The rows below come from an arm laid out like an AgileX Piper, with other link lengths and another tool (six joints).
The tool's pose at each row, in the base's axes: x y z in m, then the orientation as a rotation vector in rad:
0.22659, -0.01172, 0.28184, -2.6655, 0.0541, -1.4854
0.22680, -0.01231, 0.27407, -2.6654, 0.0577, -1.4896
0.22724, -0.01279, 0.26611, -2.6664, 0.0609, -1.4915
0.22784, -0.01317, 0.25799, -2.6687, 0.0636, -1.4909
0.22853, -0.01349, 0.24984, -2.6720, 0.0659, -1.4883
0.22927, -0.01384, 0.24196, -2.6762, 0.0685, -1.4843
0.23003, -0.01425, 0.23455, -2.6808, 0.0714, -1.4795
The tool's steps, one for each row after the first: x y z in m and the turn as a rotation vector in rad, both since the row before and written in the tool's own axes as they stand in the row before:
-0.00643, 0.00133, 0.00421, -0.0028, 0.0026, 0.0010
-0.00648, 0.00124, 0.00450, -0.0026, 0.0009, 0.0009
-0.00655, 0.00115, 0.00472, -0.0024, -0.0010, 0.0007
-0.00652, 0.00108, 0.00482, -0.0023, -0.0024, 0.0005
-0.00625, 0.00108, 0.00474, -0.0025, -0.0035, 0.0007
-0.00582, 0.00109, 0.00453, -0.0026, -0.0041, 0.0009

